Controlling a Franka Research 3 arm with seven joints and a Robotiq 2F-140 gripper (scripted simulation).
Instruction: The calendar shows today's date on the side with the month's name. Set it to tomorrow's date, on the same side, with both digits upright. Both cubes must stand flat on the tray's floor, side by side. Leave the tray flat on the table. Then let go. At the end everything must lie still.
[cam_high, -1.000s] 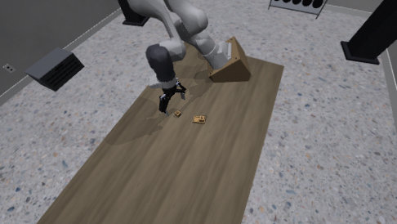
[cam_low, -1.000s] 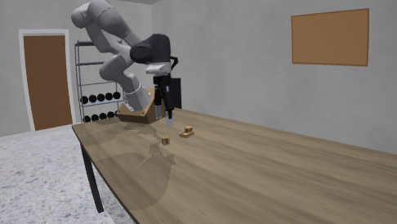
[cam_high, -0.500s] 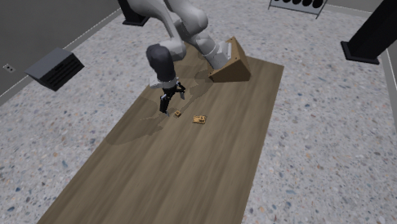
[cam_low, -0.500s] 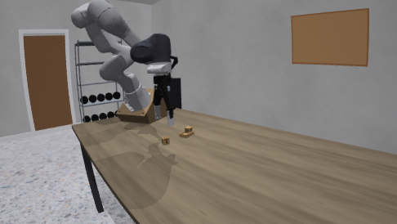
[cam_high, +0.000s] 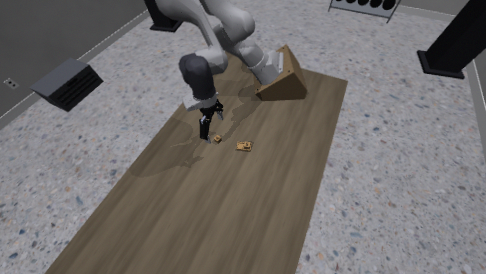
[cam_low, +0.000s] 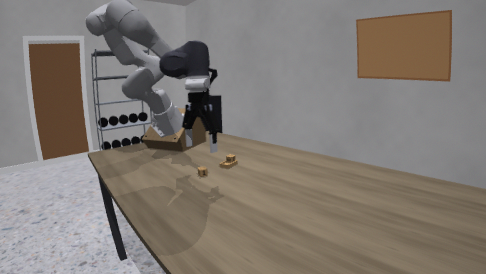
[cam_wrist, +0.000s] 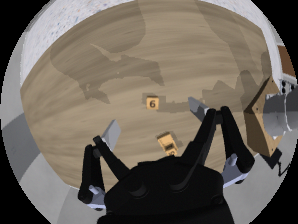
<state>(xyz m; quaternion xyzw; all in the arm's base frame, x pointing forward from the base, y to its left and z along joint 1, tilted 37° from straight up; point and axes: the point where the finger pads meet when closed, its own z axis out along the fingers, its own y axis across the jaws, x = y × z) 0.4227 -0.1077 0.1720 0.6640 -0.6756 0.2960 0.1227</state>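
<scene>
My hand is 100 mm above the cube. From my hand the other things lie so: tray (150 mm to the left, 110 mm below).
</scene>
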